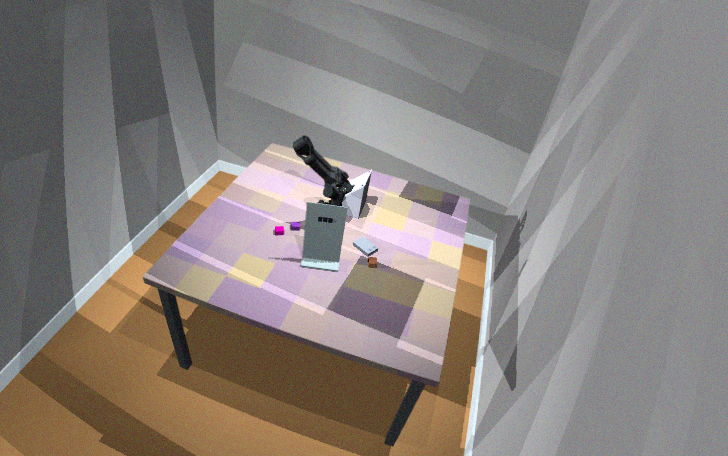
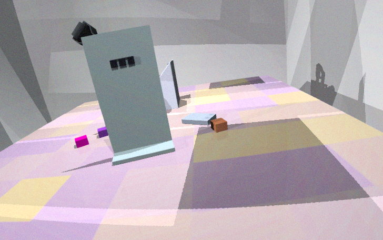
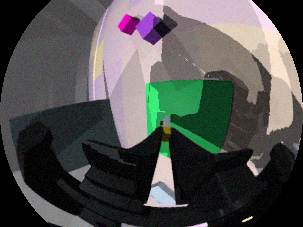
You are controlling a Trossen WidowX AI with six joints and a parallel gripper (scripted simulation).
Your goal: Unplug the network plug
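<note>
Now: the green mark 2 cm below my gripper tip and 1 cm behind it. From my gripper tip the other things lie so: purple cube 15 cm to the right, 3 cm ahead, 1 cm below; then flat light-grey block 21 cm to the left, 2 cm below; then network plug right at my gripper tip.
</note>
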